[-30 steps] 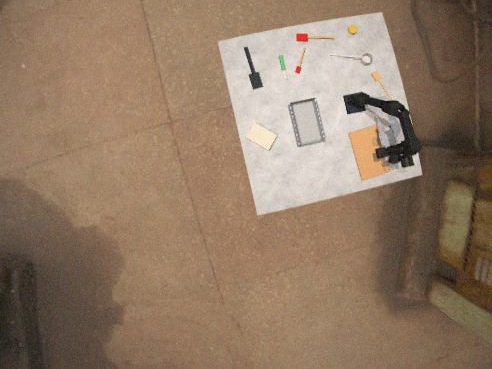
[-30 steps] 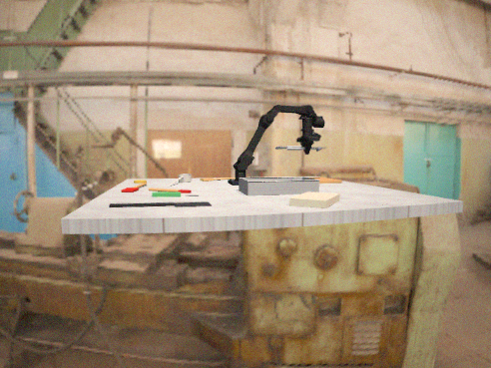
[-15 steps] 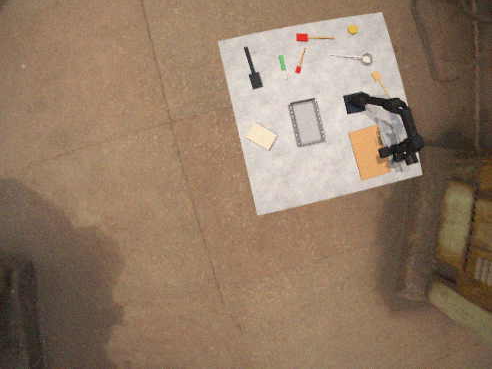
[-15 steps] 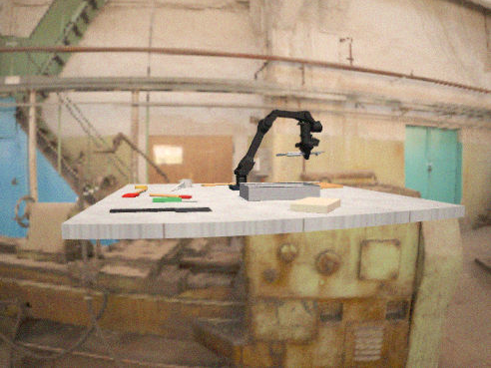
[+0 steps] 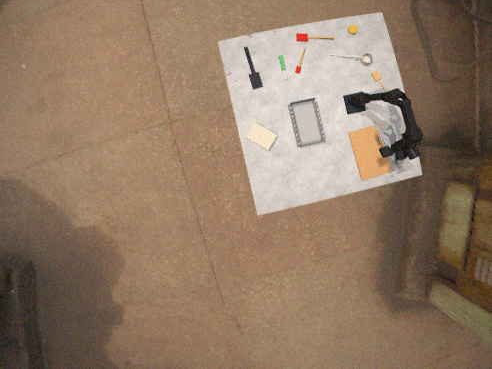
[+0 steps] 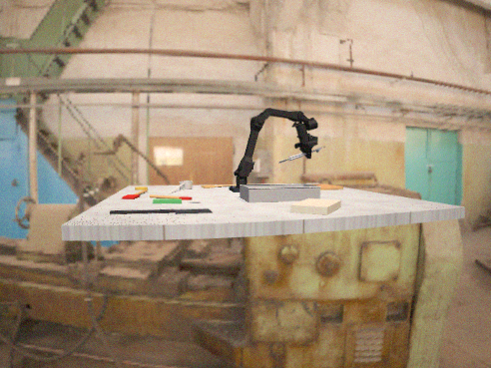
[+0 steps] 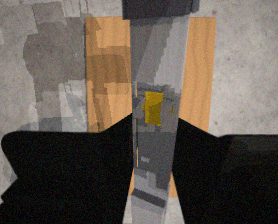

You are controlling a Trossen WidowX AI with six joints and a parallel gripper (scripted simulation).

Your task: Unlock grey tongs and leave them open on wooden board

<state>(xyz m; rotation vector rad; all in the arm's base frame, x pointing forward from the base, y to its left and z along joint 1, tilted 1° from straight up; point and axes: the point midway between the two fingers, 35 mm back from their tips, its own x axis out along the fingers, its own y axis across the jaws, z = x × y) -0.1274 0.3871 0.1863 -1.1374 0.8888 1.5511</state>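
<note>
My gripper tip is now 1 cm to the right of the yellow mark and 4 cm below it. Also, from my gripper tip: wooden board: 1 cm ahead, 2 cm to the right, 16 cm below; then grey roasting tin: 49 cm ahead, 25 cm to the right, 14 cm below; then cream block: 80 cm ahead, 16 cm to the right, 16 cm below.
</note>
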